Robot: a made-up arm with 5 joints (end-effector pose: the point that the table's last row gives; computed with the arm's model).
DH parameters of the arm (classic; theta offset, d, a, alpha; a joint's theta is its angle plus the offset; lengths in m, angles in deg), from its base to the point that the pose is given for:
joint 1: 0 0.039 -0.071 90
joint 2: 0 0.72 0.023 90
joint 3: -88.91 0 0.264 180
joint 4: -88.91 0.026 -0.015 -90
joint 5: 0 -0.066 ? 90
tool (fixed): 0 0.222 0 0
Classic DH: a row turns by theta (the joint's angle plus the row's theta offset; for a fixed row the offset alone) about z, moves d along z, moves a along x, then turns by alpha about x.
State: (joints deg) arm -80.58 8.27 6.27 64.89 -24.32
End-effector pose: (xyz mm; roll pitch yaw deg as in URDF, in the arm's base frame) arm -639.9 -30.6 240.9 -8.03 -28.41 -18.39
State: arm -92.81 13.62 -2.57 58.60 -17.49
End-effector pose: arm -609.8 149.0 251.0 -13.01 -23.60 -27.05
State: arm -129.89 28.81 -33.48 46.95 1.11
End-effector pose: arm -289.4 566.9 225.4 -28.43 -3.62 -48.82
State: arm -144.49 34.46 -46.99 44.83 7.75
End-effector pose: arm -99.0 650.0 193.4 -34.77 7.41 -57.40
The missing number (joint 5, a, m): -0.068
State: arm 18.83 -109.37 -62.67 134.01 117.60
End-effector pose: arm 244.9 -542.3 452.4 -15.84 7.17 -168.87
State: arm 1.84 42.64 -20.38 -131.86 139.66
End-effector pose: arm -125.0 -619.0 -163.8 138.85 16.69 49.61
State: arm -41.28 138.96 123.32 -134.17 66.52
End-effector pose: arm -753.8 -266.0 83.1 -123.91 -39.43 -11.04
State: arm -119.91 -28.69 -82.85 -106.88 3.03
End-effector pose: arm -498.8 563.8 417.9 -12.91 28.96 -147.61
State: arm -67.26 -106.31 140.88 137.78 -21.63
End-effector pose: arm -861.6 -493.1 -40.6 -29.38 83.93 -95.63
